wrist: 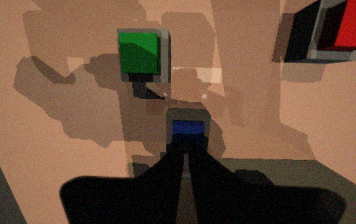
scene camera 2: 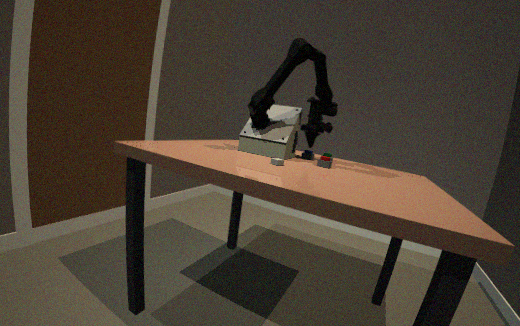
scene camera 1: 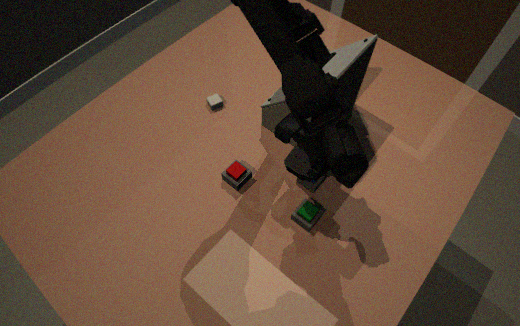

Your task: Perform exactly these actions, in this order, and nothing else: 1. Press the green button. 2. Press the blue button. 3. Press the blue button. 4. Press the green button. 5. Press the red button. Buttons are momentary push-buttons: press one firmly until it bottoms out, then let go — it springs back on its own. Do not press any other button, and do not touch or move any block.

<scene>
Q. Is my gripper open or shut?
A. Shut.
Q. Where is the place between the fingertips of my gripper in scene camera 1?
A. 314,170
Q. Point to a blue button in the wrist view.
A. At 181,130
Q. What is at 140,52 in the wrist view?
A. A green button.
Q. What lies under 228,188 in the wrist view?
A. My gripper.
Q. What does my gripper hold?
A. Nothing.
</scene>
